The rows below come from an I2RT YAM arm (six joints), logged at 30 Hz.
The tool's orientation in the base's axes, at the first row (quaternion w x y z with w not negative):
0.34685 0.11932 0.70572 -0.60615
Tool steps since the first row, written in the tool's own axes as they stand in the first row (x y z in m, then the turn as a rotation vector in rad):
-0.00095 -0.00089 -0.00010 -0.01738 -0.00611 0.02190
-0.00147 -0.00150 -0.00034 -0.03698 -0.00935 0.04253
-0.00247 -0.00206 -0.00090 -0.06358 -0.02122 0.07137
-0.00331 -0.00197 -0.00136 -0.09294 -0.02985 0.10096
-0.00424 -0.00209 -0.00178 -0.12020 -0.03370 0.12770
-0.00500 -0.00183 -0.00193 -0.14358 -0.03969 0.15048
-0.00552 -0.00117 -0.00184 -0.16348 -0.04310 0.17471
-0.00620 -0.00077 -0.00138 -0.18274 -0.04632 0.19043
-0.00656 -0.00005 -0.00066 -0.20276 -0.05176 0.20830
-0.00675 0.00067 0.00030 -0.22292 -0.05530 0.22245
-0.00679 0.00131 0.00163 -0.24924 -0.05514 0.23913
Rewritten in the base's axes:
0.00014 0.00012 0.00129 0.01666 -0.01761 0.01521
0.00007 0.00033 0.00210 0.03619 -0.03280 0.02963
0.00028 0.00098 0.00318 0.05859 -0.05596 0.05497
0.00079 0.00164 0.00365 0.08517 -0.07837 0.07953
0.00125 0.00224 0.00435 0.11205 -0.09750 0.09914
0.00191 0.00264 0.00463 0.13347 -0.11440 0.11804
0.00271 0.00284 0.00445 0.15437 -0.13293 0.13270
0.00360 0.00268 0.00456 0.17197 -0.14358 0.14701
0.00454 0.00226 0.00422 0.18956 -0.15659 0.16348
0.00543 0.00158 0.00376 0.20709 -0.16563 0.17865
0.00630 0.00049 0.00325 0.23218 -0.17460 0.19481

